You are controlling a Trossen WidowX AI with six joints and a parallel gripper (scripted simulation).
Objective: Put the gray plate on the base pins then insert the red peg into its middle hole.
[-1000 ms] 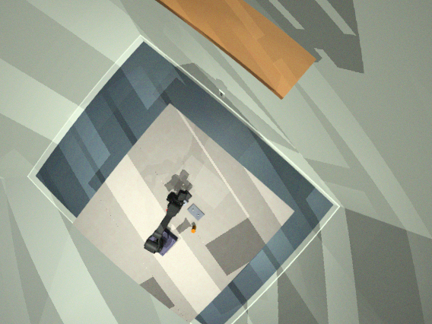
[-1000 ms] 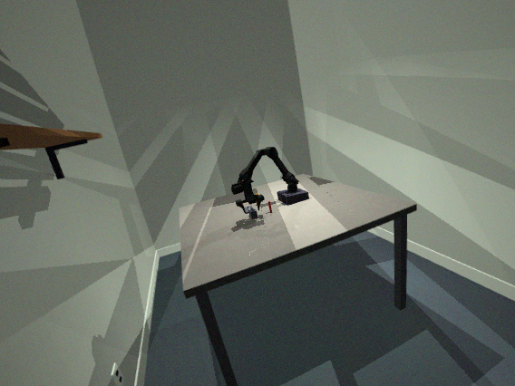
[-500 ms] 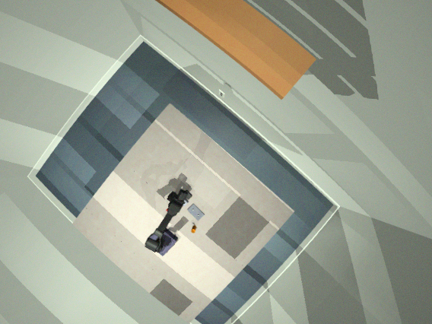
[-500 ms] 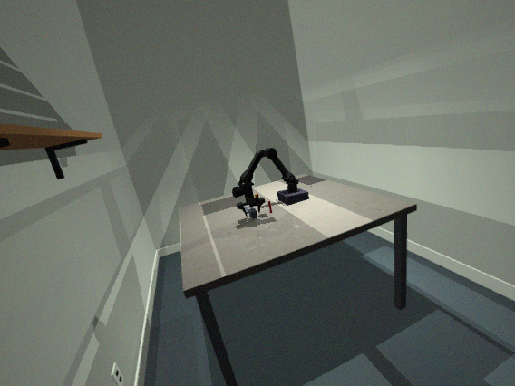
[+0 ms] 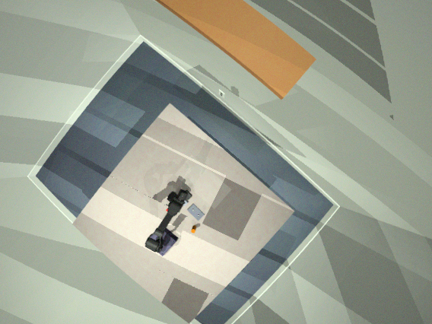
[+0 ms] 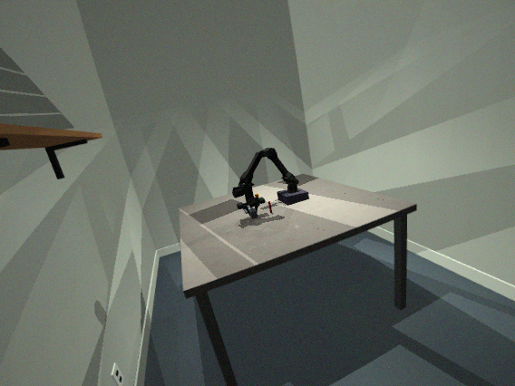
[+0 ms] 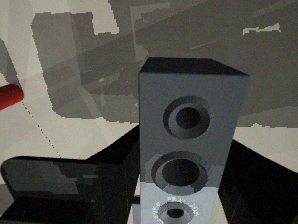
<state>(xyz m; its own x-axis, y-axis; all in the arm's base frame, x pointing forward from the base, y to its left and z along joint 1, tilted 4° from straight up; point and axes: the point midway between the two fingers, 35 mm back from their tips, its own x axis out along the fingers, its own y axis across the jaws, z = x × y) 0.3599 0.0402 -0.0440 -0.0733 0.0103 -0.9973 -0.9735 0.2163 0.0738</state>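
Now: gripper tip 11 cm past the red peg, 5 cm to the right of it and 3 cm below it. Also, from my gripper tip: gray plate: 3 cm above; orange object: 20 cm to the right, 14 cm behind, 3 cm above.
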